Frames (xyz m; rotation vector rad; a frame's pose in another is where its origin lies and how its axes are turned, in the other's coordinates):
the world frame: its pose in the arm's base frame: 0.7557 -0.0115 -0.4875 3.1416 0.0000 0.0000
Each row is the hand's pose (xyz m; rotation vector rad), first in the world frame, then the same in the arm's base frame.
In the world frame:
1: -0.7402 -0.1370 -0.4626 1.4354 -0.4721 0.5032
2: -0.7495 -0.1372 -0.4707 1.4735 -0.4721 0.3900
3: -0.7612 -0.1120 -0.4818 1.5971 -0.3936 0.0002
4: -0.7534 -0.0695 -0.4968 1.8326 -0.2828 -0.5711
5: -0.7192 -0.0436 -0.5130 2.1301 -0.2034 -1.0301
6: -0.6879 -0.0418 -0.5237 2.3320 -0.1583 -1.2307
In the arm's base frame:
1: 0.0155 0.1255 -0.0249 -1.5924 0.5142 0.4825
2: 0.0062 0.1257 -0.0168 -1.5793 0.3957 0.4790
3: -0.0055 0.1005 -0.0057 -1.5090 0.0002 0.3889
4: 0.0023 0.0580 0.0093 -1.2217 -0.5249 0.2599
5: 0.0365 0.0321 0.0255 -0.7931 -0.8529 0.1684
6: 0.0678 0.0303 0.0362 -0.5201 -0.9490 0.1221

